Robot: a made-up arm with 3 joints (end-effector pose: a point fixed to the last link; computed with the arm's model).
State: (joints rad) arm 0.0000 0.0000 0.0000
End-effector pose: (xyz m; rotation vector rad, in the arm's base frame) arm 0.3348 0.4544 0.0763 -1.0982 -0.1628 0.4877
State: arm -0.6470 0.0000 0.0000
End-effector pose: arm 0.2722 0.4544 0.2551 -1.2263 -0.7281 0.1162
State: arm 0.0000 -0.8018 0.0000
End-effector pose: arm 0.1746 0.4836 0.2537 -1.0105 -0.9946 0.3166
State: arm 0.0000 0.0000 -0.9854
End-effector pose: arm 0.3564 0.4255 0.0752 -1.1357 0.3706 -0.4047
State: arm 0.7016 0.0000 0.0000
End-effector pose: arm 0.2670 0.4544 -0.1168 -0.8713 0.4519 0.8427
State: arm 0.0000 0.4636 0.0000
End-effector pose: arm 0.3520 0.4039 -0.0549 -1.0920 0.3248 0.5611
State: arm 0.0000 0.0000 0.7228
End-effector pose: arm 0.3080 0.4564 0.0788 -0.9462 -0.5589 1.1262
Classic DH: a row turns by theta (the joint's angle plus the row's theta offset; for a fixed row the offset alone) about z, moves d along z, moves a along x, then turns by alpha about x. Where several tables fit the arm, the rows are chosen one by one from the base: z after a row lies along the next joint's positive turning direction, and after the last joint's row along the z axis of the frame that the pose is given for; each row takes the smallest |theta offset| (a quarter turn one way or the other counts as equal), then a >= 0, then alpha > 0; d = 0 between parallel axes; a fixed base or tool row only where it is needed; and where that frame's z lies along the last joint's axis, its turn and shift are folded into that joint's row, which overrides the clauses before.
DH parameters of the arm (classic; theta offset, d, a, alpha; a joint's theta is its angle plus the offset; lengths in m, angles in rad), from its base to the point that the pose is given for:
base (fixed): 0 0.0724 0.037 -1.5708
joint 1: 0.5945 0.2562 0.0527 -0.4717
joint 2: -0.5417 0.1102 0.2651 1.9499
joint 3: 0.2312 0.0927 0.03 -1.1095
tool (fixed): 0.0136 0.0264 0 0

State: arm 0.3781 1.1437 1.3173
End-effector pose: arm 0.1409 0.3235 -0.2363 0.1063 0.5387 1.4954
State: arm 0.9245 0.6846 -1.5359
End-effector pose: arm 0.0732 0.3218 -0.2843 -1.9417 1.9071 -0.1437
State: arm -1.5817 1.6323 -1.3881
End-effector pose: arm 0.3730 0.2036 0.1751 -0.7468 0.9481 -1.3122
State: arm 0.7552 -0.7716 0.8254
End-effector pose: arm 0.2347 0.4779 0.1052 -0.5891 -0.8187 1.2829
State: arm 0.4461 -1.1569 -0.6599
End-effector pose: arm 0.1830 0.4578 0.2570 -0.7214 -0.4937 -0.0934
